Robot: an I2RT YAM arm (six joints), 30 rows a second.
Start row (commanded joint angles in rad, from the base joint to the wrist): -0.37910 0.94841 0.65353 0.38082 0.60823 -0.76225
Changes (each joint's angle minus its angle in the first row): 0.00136 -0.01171 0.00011 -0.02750 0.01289 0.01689; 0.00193 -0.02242 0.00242 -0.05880 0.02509 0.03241; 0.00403 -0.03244 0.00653 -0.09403 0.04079 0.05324; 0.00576 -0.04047 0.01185 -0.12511 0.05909 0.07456; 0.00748 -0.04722 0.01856 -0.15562 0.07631 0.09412; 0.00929 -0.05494 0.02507 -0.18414 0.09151 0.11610; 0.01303 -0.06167 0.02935 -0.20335 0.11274 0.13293; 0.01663 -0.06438 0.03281 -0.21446 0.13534 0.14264; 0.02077 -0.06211 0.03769 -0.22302 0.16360 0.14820; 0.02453 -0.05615 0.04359 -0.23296 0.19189 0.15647; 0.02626 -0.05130 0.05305 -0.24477 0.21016 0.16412; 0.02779 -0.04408 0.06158 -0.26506 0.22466 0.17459; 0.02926 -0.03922 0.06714 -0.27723 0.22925 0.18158; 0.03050 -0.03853 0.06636 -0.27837 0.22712 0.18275; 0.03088 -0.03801 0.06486 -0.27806 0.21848 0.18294; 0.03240 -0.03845 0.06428 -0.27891 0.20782 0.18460; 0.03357 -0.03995 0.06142 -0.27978 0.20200 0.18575; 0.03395 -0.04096 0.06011 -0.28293 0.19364 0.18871; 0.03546 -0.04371 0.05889 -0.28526 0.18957 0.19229; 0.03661 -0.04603 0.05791 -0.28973 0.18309 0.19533; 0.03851 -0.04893 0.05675 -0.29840 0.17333 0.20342; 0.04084 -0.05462 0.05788 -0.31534 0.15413 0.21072; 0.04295 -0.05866 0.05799 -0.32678 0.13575 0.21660
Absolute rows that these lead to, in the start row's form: -0.37774 0.93670 0.65364 0.35332 0.62112 -0.74536; -0.37717 0.92599 0.65595 0.32202 0.63332 -0.72984; -0.37507 0.91597 0.66006 0.28679 0.64902 -0.70901; -0.37334 0.90794 0.66538 0.25571 0.66732 -0.68769; -0.37162 0.90119 0.67209 0.22520 0.68454 -0.66813; -0.36981 0.89347 0.67860 0.19668 0.69974 -0.64615; -0.36607 0.88674 0.68288 0.17747 0.72097 -0.62932; -0.36247 0.88403 0.68634 0.16636 0.74357 -0.61961; -0.35833 0.88630 0.69122 0.15780 0.77183 -0.61405; -0.35457 0.89226 0.69712 0.14786 0.80012 -0.60578; -0.35284 0.89711 0.70658 0.13605 0.81839 -0.59813; -0.35131 0.90433 0.71511 0.11576 0.83289 -0.58766; -0.34984 0.90919 0.72067 0.10359 0.83748 -0.58067; -0.34860 0.90988 0.71989 0.10245 0.83535 -0.57950; -0.34822 0.91040 0.71839 0.10276 0.82671 -0.57931; -0.34670 0.90996 0.71781 0.10191 0.81605 -0.57765; -0.34553 0.90846 0.71495 0.10104 0.81023 -0.57650; -0.34515 0.90745 0.71364 0.09789 0.80187 -0.57354; -0.34364 0.90470 0.71242 0.09556 0.79780 -0.56996; -0.34249 0.90238 0.71144 0.09109 0.79132 -0.56692; -0.34059 0.89948 0.71028 0.08242 0.78156 -0.55883; -0.33826 0.89379 0.71141 0.06548 0.76236 -0.55153; -0.33615 0.88975 0.71152 0.05404 0.74398 -0.54565
